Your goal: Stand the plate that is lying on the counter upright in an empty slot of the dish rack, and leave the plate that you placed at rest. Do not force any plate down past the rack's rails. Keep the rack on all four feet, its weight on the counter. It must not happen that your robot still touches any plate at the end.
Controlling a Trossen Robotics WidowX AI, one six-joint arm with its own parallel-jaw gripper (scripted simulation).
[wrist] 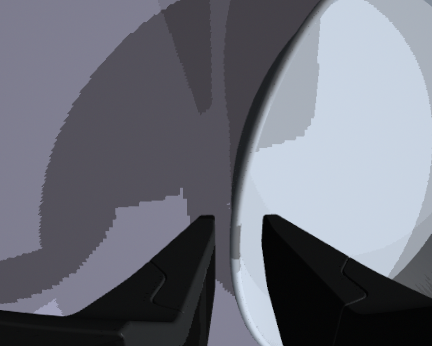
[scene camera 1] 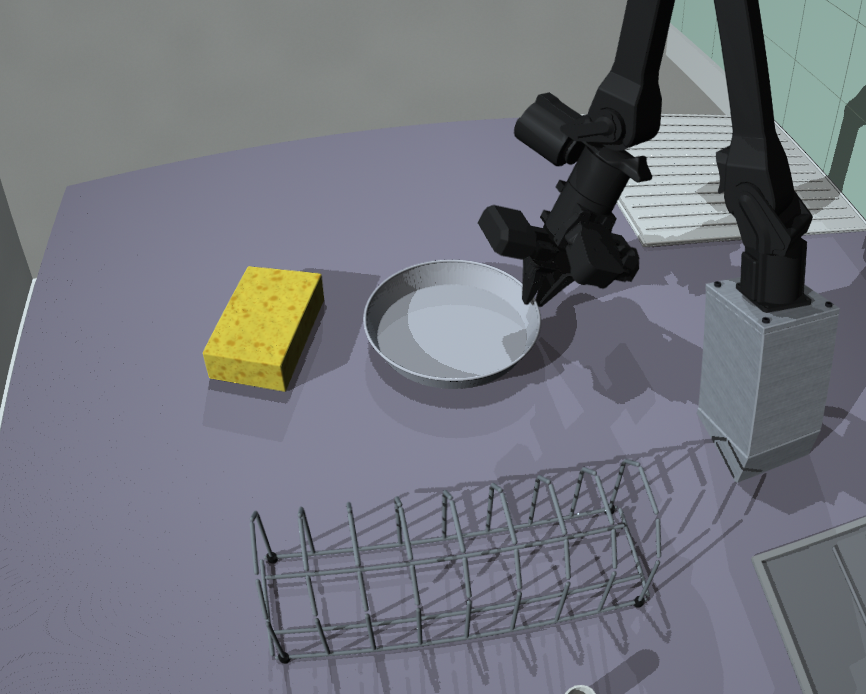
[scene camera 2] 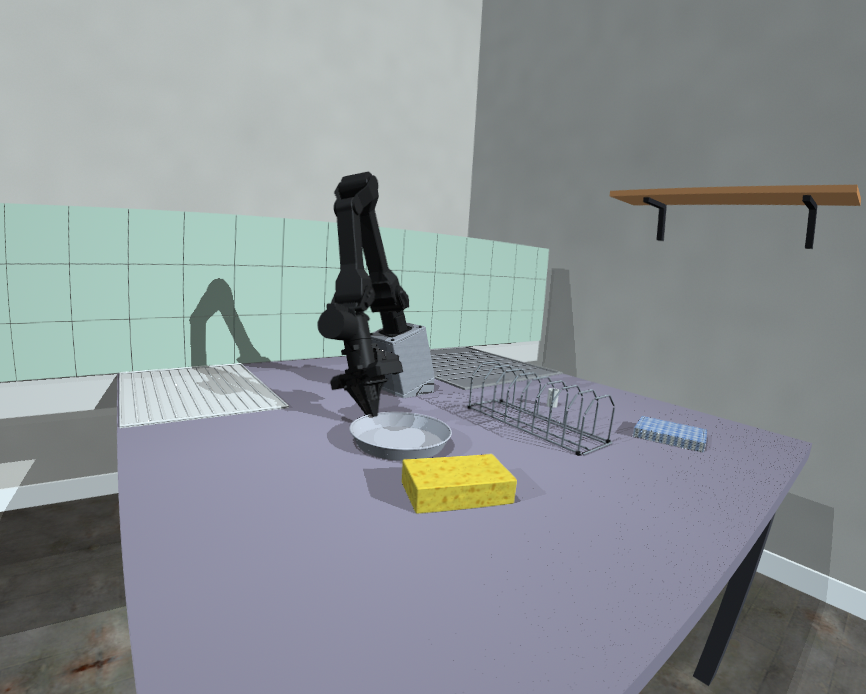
Labels:
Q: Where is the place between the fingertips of the gripper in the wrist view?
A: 238, 229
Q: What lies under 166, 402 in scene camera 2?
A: A ribbed drain mat.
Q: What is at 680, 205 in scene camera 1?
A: A ribbed drain mat.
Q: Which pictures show the gripper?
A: The wrist view, scene camera 1 and scene camera 2: all of them.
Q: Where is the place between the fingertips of the gripper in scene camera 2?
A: At 372, 417

